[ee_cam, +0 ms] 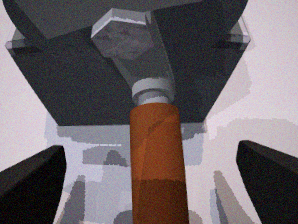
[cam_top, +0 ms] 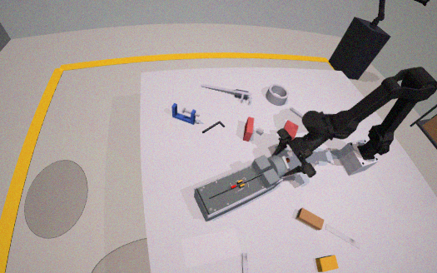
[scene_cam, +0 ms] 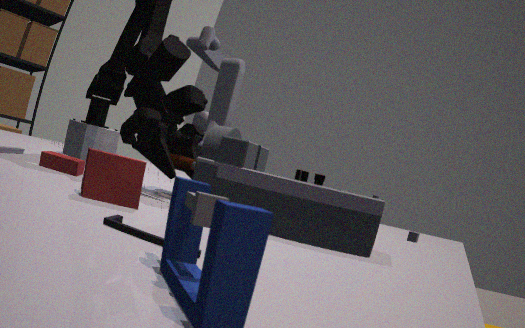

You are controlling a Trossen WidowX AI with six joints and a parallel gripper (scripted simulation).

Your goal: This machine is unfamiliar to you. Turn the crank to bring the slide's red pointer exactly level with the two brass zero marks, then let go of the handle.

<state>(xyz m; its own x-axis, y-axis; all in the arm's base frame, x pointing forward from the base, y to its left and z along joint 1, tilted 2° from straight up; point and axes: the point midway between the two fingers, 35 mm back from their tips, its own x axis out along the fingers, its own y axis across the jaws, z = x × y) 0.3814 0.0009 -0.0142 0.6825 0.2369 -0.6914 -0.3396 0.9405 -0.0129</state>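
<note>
The crank handle is 20 mm behind my gripper tip, 20 mm above it and 10 mm to the right of it. From my gripper tip the other things lie so: tan block: 190 mm to the left, 80 mm behind, 20 mm below; red pointer: 180 mm ahead, 80 mm to the left, 40 mm above; black hex key: 210 mm to the right, 180 mm ahead, 30 mm below.
</note>
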